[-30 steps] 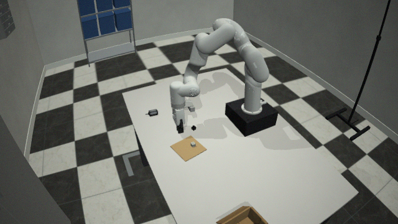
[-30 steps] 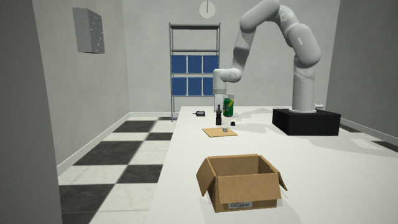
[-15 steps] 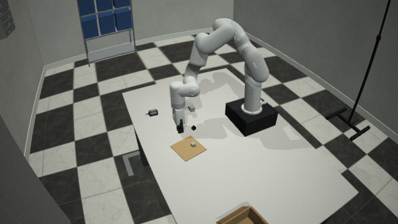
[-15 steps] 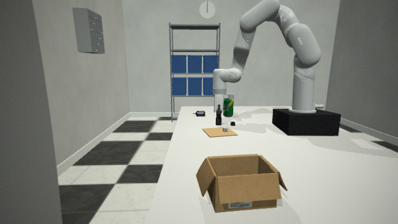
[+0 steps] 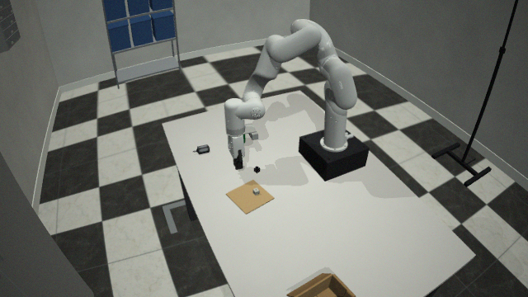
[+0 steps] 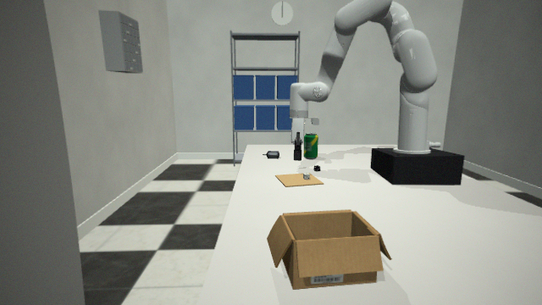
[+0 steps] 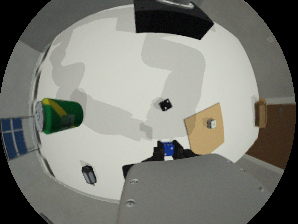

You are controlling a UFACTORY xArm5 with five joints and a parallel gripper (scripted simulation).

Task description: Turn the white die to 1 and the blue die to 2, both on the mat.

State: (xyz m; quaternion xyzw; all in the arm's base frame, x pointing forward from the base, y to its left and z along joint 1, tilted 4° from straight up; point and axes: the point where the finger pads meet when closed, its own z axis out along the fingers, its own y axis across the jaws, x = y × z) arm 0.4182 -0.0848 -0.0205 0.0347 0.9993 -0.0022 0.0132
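My hand is 10 mm short of the tan mat, 140 mm to the right of it and 60 mm above it. From my hand the other things lie so: blue die 10 mm below; then black die 80 mm behind, 10 mm to the left, 50 mm below; then white die 20 mm behind, 140 mm to the left, 50 mm below.
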